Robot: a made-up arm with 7 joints. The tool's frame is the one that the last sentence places.
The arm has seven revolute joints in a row. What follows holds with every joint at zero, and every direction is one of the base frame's. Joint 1 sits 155 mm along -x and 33 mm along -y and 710 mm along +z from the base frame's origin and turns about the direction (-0.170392, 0.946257, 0.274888). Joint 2 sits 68 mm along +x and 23 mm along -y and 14 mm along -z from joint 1 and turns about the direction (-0.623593, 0.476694, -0.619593). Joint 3 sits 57 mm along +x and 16 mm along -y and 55 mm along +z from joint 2 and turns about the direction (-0.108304, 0.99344, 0.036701). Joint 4 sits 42 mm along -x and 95 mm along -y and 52 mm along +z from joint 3 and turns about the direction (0.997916, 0.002, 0.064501). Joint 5 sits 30 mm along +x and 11 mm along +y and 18 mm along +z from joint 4 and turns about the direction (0.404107, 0.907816, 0.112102). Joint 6 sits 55 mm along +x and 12 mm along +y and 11 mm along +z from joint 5 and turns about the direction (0.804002, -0.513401, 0.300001). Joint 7 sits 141 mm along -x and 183 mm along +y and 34 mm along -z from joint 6 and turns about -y. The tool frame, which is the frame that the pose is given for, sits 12 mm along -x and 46 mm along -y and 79 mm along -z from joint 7; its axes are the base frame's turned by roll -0.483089, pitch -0.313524 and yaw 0.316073 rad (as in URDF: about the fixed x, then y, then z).
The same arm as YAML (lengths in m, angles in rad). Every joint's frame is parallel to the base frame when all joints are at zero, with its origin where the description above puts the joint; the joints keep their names.
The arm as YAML. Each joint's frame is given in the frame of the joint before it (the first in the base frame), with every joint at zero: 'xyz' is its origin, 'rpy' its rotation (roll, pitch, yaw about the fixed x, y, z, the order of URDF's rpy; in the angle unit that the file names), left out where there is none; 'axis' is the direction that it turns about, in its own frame. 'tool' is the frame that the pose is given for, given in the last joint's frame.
units:
  length: m
  angle: rad
joints:
  - name: joint 1
    type: revolute
    origin:
      xyz: [-0.155, -0.033, 0.71]
    axis: [-0.170392, 0.946257, 0.274888]
  - name: joint 2
    type: revolute
    origin:
      xyz: [0.068, -0.023, -0.014]
    axis: [-0.623593, 0.476694, -0.619593]
  - name: joint 3
    type: revolute
    origin:
      xyz: [0.057, -0.016, 0.055]
    axis: [-0.108304, 0.99344, 0.036701]
  - name: joint 4
    type: revolute
    origin:
      xyz: [-0.042, -0.095, 0.052]
    axis: [0.997916, 0.002, 0.064501]
  - name: joint 5
    type: revolute
    origin:
      xyz: [0.03, 0.011, 0.018]
    axis: [0.404107, 0.907816, 0.112102]
  - name: joint 6
    type: revolute
    origin:
      xyz: [0.055, 0.012, 0.011]
    axis: [0.804002, -0.513401, 0.300001]
  - name: joint 7
    type: revolute
    origin:
      xyz: [-0.141, 0.183, -0.034]
    axis: [0.0, -1.0, 0.0]
tool:
  origin:
    xyz: [-0.012, -0.046, -0.079]
    rpy: [-0.4831, -0.3135, 0.3161]

